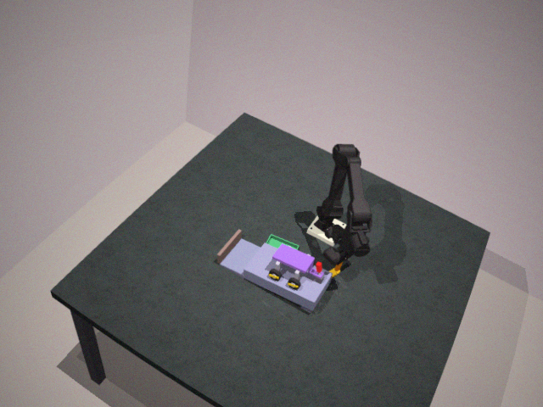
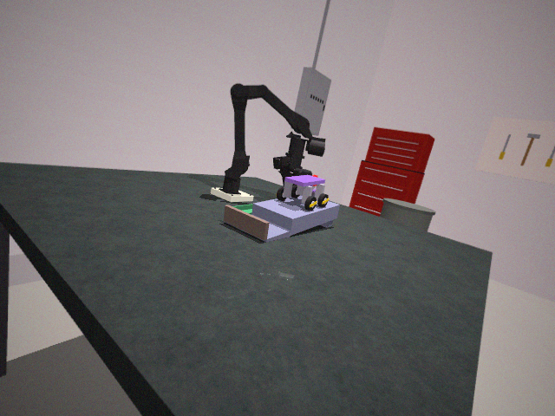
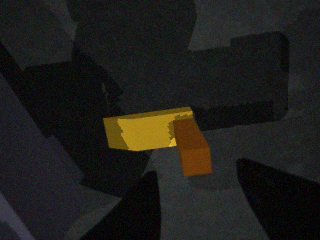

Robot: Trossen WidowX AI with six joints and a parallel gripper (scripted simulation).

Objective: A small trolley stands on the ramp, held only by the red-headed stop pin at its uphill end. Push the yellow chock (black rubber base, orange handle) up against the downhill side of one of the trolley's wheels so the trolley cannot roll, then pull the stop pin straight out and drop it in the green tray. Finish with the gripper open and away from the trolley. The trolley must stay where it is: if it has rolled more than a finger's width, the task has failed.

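The yellow chock is 5 cm below my gripper tip, 2 cm ahead of it and 1 cm to the right of it. Round my gripper tip: red-headed stop pin: 14 cm ahead, 5 cm above, 2 cm to the right; lavender ramp: 17 cm ahead, 11 cm to the right, 3 cm below; trolley: 17 cm ahead, 10 cm to the right, 4 cm above.
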